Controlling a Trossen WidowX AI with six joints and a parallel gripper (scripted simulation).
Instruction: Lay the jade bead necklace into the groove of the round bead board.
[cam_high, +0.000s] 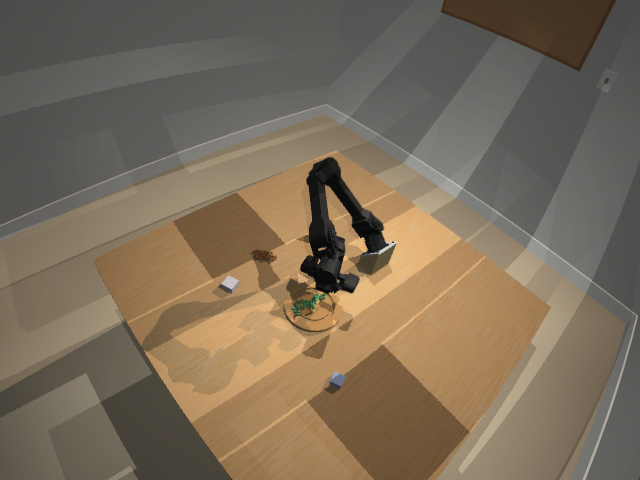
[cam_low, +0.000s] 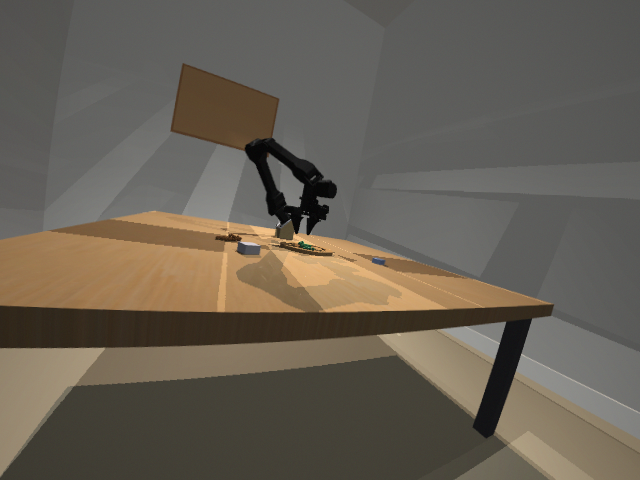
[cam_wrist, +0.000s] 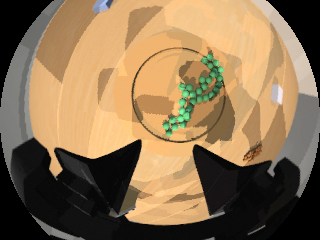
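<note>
Right now the round wooden bead board is 60 mm ahead of my gripper tip, 40 mm below it and 10 mm to the left of it. From my gripper tip the other things lie so: blue block 270 mm to the left, 150 mm ahead, 40 mm below; pale grey block 260 mm ahead, 200 mm to the right, 40 mm below.
</note>
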